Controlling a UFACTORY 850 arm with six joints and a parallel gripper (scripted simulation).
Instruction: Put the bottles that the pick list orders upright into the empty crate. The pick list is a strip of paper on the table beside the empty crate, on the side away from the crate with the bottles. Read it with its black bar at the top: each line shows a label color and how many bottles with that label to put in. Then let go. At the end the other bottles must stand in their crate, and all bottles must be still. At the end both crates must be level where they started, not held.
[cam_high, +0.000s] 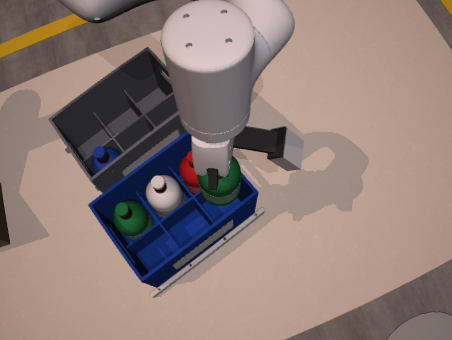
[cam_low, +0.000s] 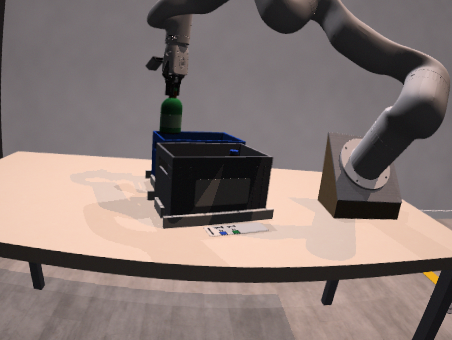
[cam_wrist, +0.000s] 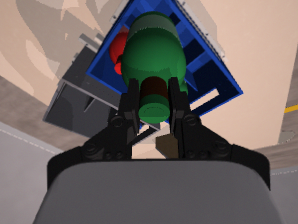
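Right now my hand is 7 cm above the green-label bottle. Also, from my hand: white bottle: 10 cm behind, 7 cm to the left, 24 cm below; then blue crate: 10 cm behind, 2 cm to the left, 24 cm below; then red-label bottle: 2 cm behind, 9 cm to the left, 24 cm below.
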